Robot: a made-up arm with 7 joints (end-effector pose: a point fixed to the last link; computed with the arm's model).
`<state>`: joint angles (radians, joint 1 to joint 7).
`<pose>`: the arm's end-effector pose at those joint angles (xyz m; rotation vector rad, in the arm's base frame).
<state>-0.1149 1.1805 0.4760 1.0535 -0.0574 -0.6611 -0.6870</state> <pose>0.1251 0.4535 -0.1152 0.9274 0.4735 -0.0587</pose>
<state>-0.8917 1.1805 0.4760 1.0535 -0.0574 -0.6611 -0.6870</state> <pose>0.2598 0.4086 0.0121 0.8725 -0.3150 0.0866</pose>
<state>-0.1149 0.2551 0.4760 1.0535 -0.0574 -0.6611 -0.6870</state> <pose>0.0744 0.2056 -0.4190 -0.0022 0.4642 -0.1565</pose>
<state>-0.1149 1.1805 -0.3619 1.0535 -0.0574 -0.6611 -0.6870</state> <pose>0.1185 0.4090 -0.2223 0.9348 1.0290 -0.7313</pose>
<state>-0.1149 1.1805 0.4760 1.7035 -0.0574 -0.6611 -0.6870</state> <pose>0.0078 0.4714 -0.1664 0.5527 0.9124 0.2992</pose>
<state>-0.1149 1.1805 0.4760 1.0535 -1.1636 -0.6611 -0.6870</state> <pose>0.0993 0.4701 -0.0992 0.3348 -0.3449 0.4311</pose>
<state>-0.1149 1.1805 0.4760 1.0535 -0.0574 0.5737 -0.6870</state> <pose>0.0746 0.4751 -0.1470 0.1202 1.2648 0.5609</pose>
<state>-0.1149 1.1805 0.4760 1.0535 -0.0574 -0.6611 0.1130</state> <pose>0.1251 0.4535 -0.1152 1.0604 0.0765 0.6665</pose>
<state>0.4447 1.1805 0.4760 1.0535 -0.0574 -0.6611 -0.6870</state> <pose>-0.0128 0.4669 -0.1281 0.9076 1.0439 -0.1657</pose>
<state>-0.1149 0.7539 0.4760 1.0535 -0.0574 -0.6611 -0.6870</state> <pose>0.0989 0.3756 -0.2837 0.4990 0.4777 -0.1067</pose>
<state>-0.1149 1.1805 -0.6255 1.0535 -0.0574 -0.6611 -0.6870</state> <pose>0.0971 0.3967 -0.2506 0.9122 1.1976 -0.9492</pose>
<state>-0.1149 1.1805 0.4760 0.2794 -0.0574 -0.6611 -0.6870</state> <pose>0.2039 0.3452 -0.0418 1.2938 -0.1071 -0.4889</pose>
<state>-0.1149 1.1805 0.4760 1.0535 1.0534 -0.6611 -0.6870</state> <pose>0.1213 0.4482 -0.1493 1.4103 1.3285 -0.6229</pose>
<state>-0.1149 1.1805 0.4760 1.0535 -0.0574 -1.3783 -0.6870</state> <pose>0.1271 0.4187 -0.0990 1.2995 -0.0644 -0.4261</pose>
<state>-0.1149 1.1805 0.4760 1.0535 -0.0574 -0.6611 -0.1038</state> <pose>0.1251 0.4535 -0.1152 1.0349 0.1888 0.4704</pose>
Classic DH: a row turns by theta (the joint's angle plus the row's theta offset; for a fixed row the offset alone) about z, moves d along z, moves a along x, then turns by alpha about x. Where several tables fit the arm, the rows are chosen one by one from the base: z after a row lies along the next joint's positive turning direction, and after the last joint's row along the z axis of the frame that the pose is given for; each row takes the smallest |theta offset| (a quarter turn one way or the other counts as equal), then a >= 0, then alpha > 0; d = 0 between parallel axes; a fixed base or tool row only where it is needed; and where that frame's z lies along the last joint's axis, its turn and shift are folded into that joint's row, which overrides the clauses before.
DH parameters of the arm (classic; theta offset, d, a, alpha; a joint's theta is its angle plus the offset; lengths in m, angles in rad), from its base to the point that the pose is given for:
base (fixed): -0.071 0 0 -1.3004
joint 1: -1.3111 0.0235 -0.0088 -1.5708
joint 2: 1.2915 0.0003 -0.009 1.5708
joint 3: 1.5708 -0.2727 0.0234 -1.5708
joint 4: 1.5708 0.002 0.0099 1.5708
joint 5: 0 0.1575 0.0004 -1.5708
joint 6: -1.5708 0 0.0548 1.5708
joint 7: 0 -0.0004 0 0

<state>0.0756 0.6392 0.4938 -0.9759 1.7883 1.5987 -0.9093</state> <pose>0.0460 0.1997 -0.0693 0.8524 0.4359 1.4124</pose>
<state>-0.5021 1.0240 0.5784 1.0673 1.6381 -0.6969 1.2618</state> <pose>0.2111 0.4088 -0.1721 1.9253 -0.5793 0.5103</pose>
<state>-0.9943 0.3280 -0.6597 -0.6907 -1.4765 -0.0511 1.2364</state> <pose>0.2163 -0.0847 -0.0333 -0.8698 0.2424 -0.4658</pose>
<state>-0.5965 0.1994 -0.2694 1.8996 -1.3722 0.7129 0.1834</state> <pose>0.0996 0.0948 -0.4460 -0.8119 1.9755 0.8588</pose>
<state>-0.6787 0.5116 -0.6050 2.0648 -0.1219 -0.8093 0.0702</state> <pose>0.1712 0.2623 -0.3604 0.8901 0.8161 -0.0116</pose>
